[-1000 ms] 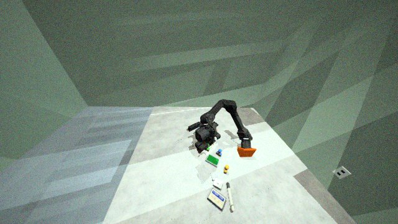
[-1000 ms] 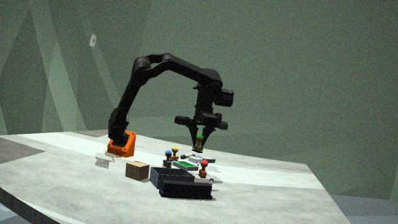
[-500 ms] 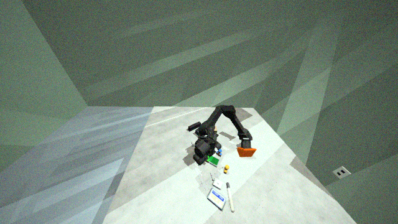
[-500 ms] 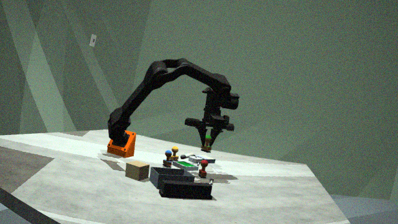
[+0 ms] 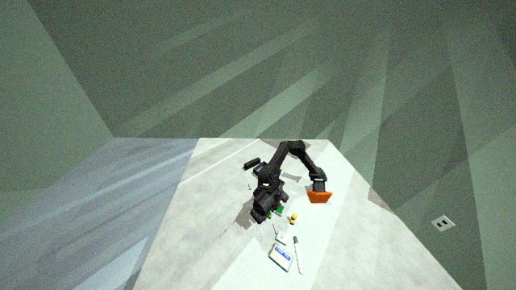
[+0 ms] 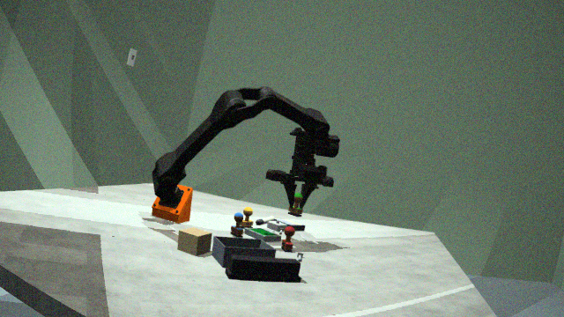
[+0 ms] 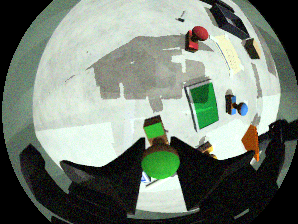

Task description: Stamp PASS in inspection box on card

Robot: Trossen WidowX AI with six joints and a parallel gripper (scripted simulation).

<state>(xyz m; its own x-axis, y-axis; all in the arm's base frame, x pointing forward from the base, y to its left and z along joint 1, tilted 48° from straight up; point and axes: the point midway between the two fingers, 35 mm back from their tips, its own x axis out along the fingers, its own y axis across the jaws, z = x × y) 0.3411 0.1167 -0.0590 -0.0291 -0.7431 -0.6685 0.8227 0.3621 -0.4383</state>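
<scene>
The green ink pad lies 80 mm below my gripper tip, 70 mm to the right of it and 70 mm behind it. The rest, counted from my gripper tip: green-knobbed stamp right at my gripper tip; then yellow-knobbed stamp 140 mm behind, 70 mm below, 10 mm to the left; then red-knobbed stamp 160 mm to the right, 70 mm below, 20 mm ahead.
</scene>
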